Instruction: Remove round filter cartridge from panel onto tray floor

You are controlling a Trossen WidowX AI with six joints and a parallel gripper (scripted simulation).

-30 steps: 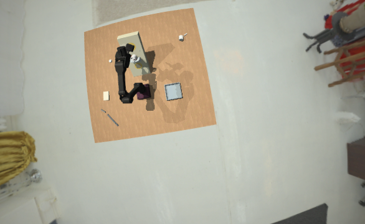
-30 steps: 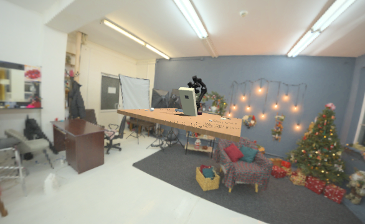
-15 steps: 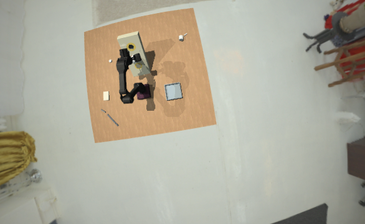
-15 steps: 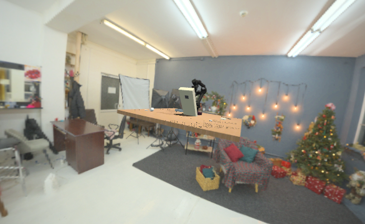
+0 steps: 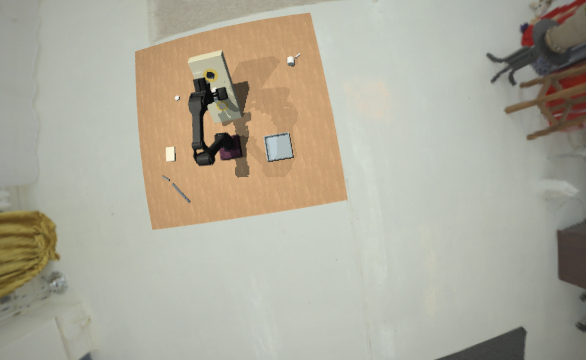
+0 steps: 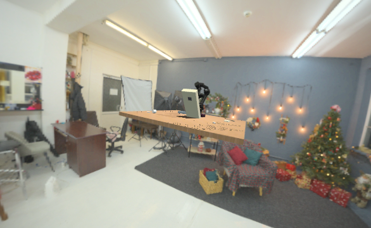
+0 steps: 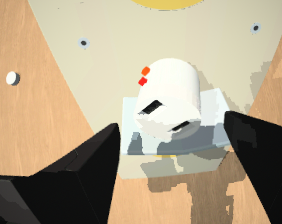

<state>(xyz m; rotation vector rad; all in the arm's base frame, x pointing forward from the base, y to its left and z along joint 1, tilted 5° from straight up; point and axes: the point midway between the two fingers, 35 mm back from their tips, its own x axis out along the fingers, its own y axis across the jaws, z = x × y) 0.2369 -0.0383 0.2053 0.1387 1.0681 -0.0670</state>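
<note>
The round filter cartridge lies 10 mm ahead of my gripper tip and 20 mm below it. The rest, counted from my gripper tip: cream block: 170 mm behind, 430 mm to the left, 220 mm below; then service panel: 60 mm ahead, 20 mm to the right, 50 mm below; then pale blue tray: 350 mm behind, 250 mm to the right, 220 mm below.
</note>
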